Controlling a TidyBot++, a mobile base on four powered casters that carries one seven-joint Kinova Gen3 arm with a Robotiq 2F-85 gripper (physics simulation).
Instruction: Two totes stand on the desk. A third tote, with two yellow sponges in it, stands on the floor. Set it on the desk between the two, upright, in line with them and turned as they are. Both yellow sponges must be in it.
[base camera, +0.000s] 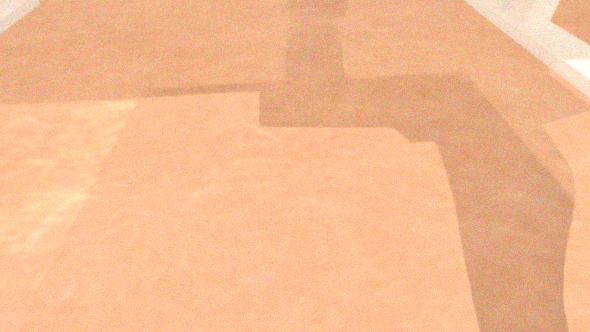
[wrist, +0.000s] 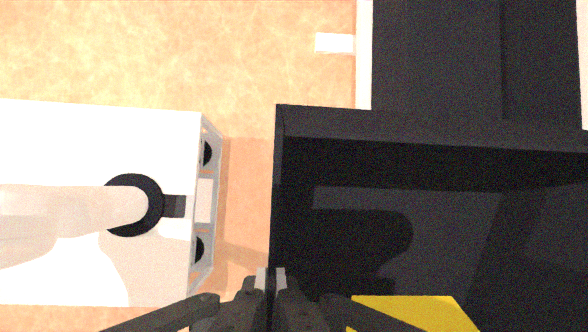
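The black tote (wrist: 430, 129) fills the lower right of the wrist view, its open top facing the camera. Part of one yellow sponge (wrist: 437, 312) shows inside it at the bottom edge; a second sponge cannot be made out. My gripper (wrist: 270, 283) is shut on the tote's left wall, and the tote hangs from it. Another black tote (wrist: 435, 55) shows beyond the held tote's far wall, at the desk's white edge (wrist: 364, 55). The held tote hides part of it. The other desk tote, the gripper and the held tote do not show in the base camera view.
My white mobile base (wrist: 75, 145) is left of the held tote, with a strip of floor between them. A white desk foot (wrist: 334, 43) sticks out from the desk edge. In the base camera view, white bars (base camera: 530, 40) (base camera: 15, 12) show at both upper corners, and shadows cross the floor.
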